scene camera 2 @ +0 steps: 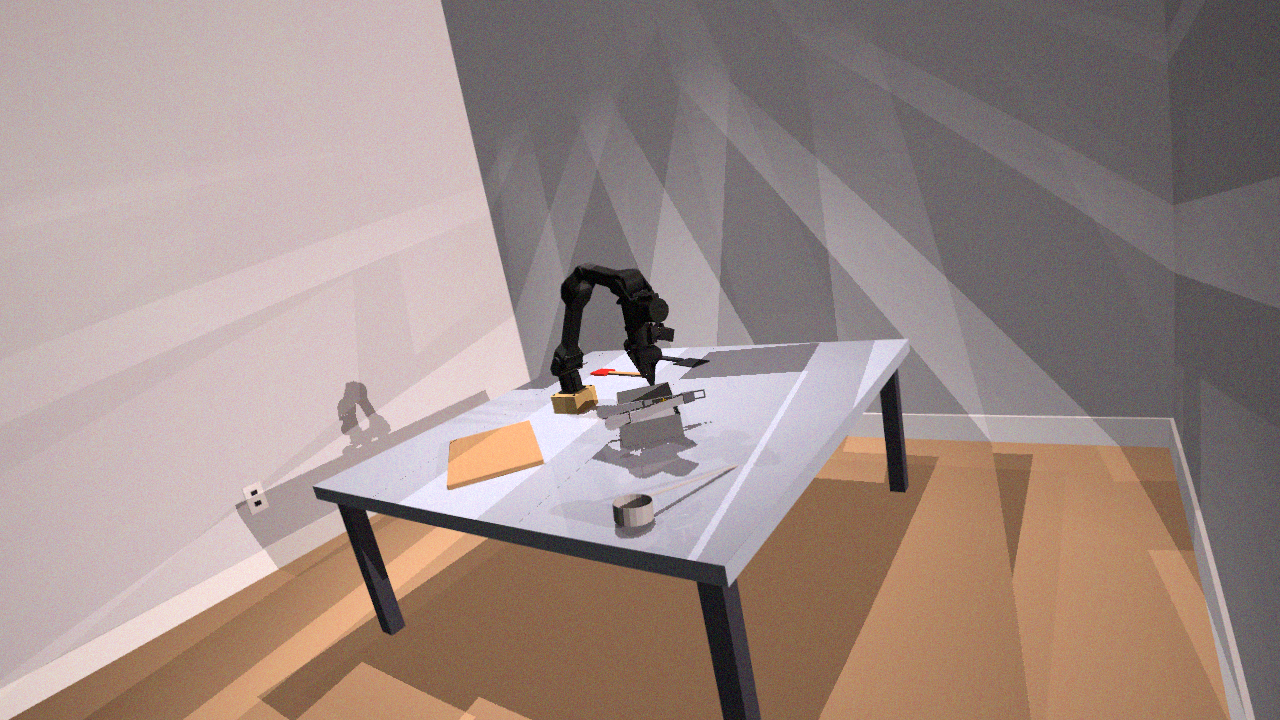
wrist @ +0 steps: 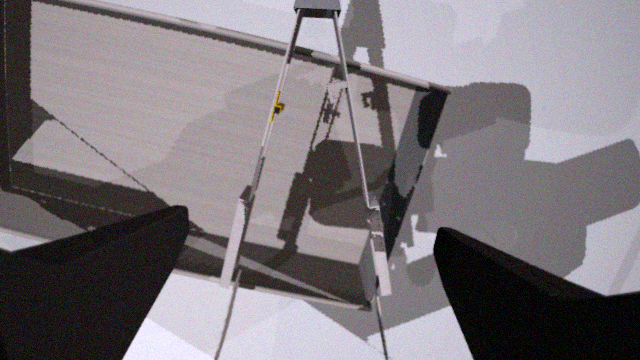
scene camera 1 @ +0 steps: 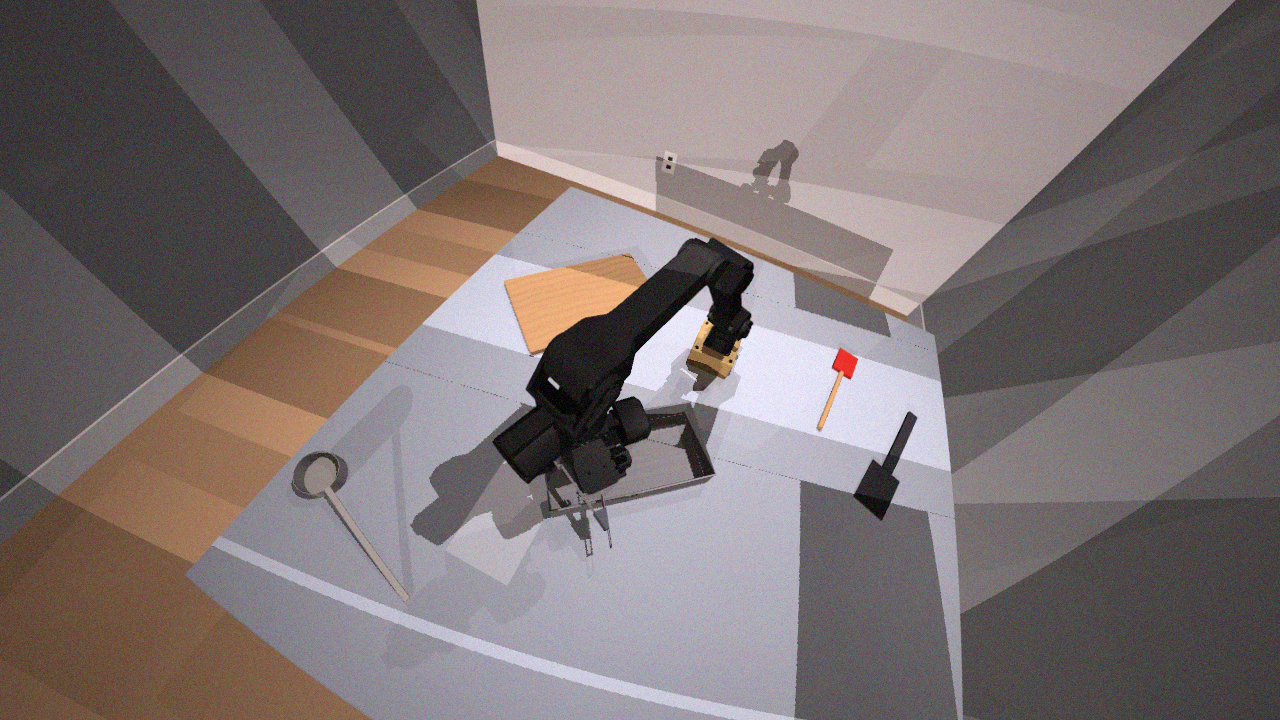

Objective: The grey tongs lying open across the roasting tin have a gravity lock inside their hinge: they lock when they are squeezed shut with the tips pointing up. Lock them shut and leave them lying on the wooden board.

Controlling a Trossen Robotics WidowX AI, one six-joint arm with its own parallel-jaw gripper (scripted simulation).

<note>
My gripper [scene camera 1: 581, 455] is open, with nothing in its grasp. Further things: a black spatula [scene camera 1: 876, 490], a red spatula [scene camera 1: 844, 364], a roasting tin [scene camera 2: 665, 424] and a wooden board [scene camera 1: 547, 303].
My gripper also shows in scene camera 2 [scene camera 2: 648, 381] and in the wrist view [wrist: 313, 229]. The roasting tin also shows in the wrist view [wrist: 116, 116]. The wooden board also shows in scene camera 2 [scene camera 2: 482, 456]. The wrist view does not show the black spatula: it is out of frame. The wrist view does not show the red spatula: it is out of frame.
</note>
